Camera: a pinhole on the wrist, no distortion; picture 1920 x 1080 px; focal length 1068.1 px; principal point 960.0 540.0 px. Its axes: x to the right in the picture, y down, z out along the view. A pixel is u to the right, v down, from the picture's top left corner.
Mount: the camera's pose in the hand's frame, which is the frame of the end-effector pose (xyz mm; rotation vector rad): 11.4 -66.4 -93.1 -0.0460 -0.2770 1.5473
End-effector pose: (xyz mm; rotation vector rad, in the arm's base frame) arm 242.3 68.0 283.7 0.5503 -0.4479 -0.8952
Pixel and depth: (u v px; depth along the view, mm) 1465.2 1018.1 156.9
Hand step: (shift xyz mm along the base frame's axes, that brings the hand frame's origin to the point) -89.6 52.5 22.4
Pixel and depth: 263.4 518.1 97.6
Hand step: -85.7 -65.1 -95.4
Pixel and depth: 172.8 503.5 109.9
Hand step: -103.2 -76.6 -99.7
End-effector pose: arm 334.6 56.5 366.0 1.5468 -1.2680 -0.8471
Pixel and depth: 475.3 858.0 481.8
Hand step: -223.2 160.5 -441.2
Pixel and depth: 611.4 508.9 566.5
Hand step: -306.3 -2.9 -458.3
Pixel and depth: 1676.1 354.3 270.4
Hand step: -211.2 -51.4 1.4
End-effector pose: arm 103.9 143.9 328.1 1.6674 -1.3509 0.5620
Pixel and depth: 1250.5 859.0 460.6
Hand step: -123.2 -174.9 -345.8
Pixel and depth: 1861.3 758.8 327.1
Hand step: -233.0 -149.0 -164.7
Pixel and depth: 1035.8 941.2 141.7
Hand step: 43.1 8.3 -99.1
